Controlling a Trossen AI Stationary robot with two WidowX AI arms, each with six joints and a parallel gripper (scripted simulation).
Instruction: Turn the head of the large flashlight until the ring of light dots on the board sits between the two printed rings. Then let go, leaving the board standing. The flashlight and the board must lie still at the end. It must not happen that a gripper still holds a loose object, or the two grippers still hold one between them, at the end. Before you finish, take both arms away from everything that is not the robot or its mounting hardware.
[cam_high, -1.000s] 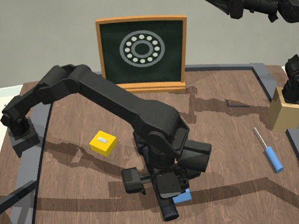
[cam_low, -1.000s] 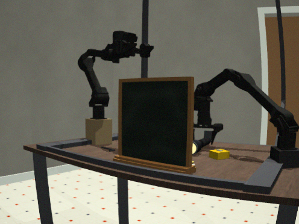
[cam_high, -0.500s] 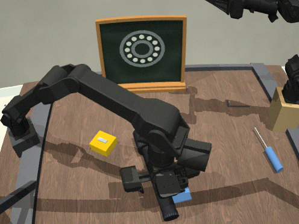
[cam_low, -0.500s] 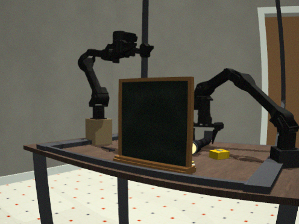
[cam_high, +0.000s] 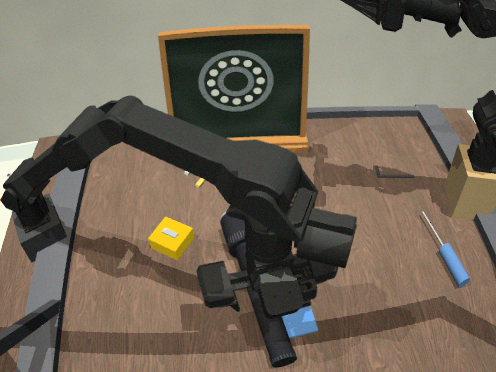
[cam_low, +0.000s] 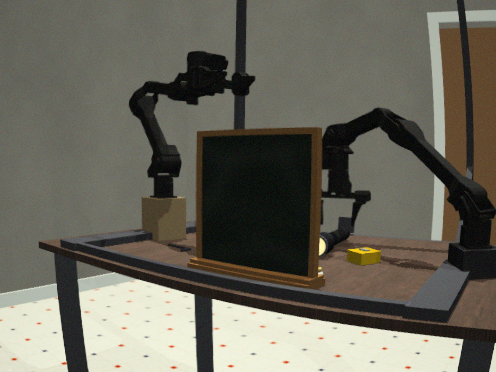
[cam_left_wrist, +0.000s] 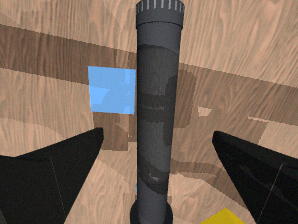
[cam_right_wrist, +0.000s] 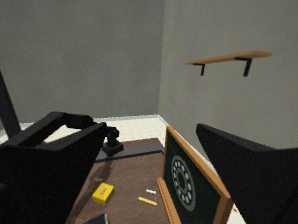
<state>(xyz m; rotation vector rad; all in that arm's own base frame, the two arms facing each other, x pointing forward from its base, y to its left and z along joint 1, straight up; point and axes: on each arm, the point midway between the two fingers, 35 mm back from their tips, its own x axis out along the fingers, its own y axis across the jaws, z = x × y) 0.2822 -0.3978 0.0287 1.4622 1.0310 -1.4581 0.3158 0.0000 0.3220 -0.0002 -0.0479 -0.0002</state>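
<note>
Now: the blue card 1 cm behind my left hand, 5 cm to the right of it and 9 cm below it. Round my left hand: yellow block (18 cm ahead, 15 cm to the left, 7 cm below).
</note>
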